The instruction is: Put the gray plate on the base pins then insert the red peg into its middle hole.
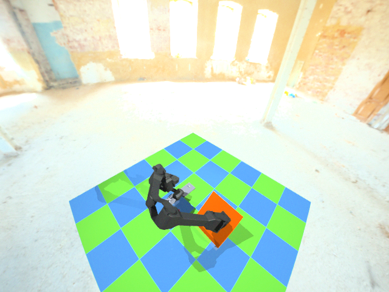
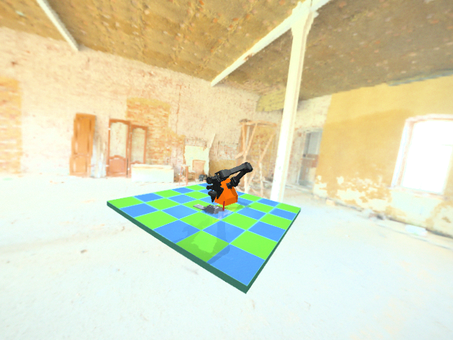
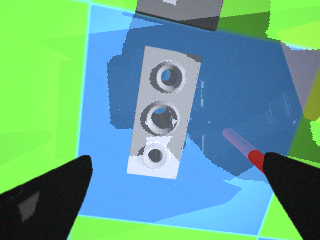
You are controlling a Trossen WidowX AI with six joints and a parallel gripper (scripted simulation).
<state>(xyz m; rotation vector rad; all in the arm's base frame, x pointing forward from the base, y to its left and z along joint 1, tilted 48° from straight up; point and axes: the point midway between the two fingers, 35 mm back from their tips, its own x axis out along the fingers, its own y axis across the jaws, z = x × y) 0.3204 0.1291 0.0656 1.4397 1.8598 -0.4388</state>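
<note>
Now: the gray plate 60 mm below my gripper tip, 10 mm to the right of it and 10 mm ahead of it. Also, from my gripper tip: red peg 100 mm behind, 60 mm below, 10 mm to the left; then gray base 140 mm to the right, 90 mm below, 20 mm ahead.
</note>
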